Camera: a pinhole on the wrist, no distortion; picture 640 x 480 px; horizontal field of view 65.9 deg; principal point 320.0 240.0 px. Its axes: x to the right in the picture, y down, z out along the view. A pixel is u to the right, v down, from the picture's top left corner.
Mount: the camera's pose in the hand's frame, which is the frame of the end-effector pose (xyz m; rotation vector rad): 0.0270 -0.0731 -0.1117 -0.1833 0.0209 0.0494
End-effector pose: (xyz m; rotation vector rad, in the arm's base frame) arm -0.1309 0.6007 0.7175 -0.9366 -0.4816 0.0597
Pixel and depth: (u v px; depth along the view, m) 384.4 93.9 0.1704
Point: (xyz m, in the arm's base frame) -0.1235 0.6093 0.8407
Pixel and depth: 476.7 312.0 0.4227
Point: -0.0950 0.9048 0.8661
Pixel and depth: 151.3 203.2 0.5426
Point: -0.4492 0.8791 0.8951
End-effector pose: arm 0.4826 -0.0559 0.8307 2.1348 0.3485 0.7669
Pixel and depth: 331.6 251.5 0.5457
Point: 0.7854 -0.3159 0.6798
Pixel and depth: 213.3 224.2 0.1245
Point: 0.4929 -0.0275 0.7825
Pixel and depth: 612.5 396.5 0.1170
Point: 0.5542 0.0015 0.8626
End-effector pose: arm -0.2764 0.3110 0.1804 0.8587 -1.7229 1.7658
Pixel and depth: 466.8 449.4 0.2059
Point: -0.3677 0.2297 0.2092
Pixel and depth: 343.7 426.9 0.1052
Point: -0.2878 0.3254 0.2139
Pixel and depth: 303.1 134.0 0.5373
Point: -0.1899 -0.1222 0.2518
